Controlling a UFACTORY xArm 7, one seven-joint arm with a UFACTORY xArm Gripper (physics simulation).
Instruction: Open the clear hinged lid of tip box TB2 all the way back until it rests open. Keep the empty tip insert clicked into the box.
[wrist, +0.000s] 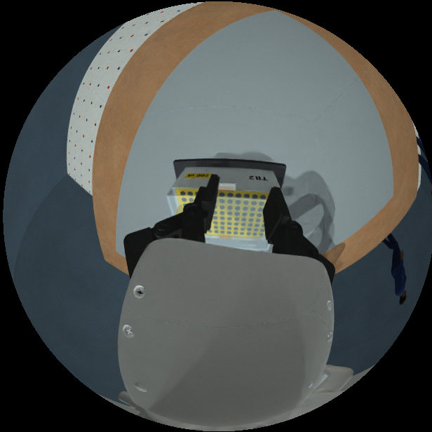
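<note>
Tip box TB2 is in the middle of the wrist view. Its white side carries the upside-down TB2 text and a yellow volume label. The yellow perforated tip insert sits in the box. The clear lid shows as pale edges around the insert and appears closed over it; its exact angle is hard to tell. My gripper is partly open and empty. Its two black fingers stand over the box, one across the left part of the insert, the other by its right end. They hide parts of the lid and insert.
A dark tray-like base shows along the box's far side. The grey work surface has a wooden border. A white dotted surface lies beyond the left border. A small figure in blue shows at the right. Arm shadows fall right of the box.
</note>
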